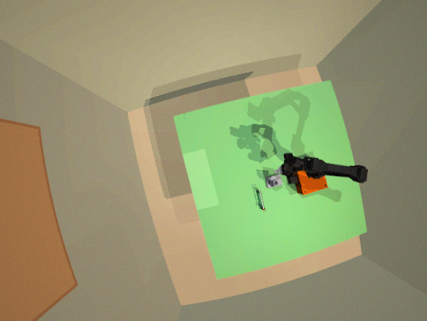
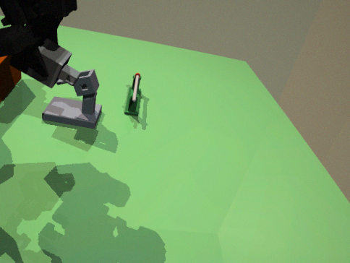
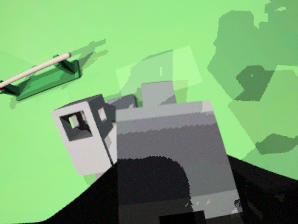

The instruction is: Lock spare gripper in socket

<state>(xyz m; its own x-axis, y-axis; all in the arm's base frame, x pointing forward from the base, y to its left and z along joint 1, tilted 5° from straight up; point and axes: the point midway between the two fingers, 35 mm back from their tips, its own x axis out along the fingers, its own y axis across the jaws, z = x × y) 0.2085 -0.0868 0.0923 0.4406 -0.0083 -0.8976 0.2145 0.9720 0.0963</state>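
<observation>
Right now my gripper tip is 17 cm to the right of the green rest, 17 cm short of it and 11 cm above it. Also, from my gripper tip: grey mount (8 cm to the left, 8 cm below, 4 cm ahead); then spare gripper (1 cm behind, 1 cm above).
</observation>
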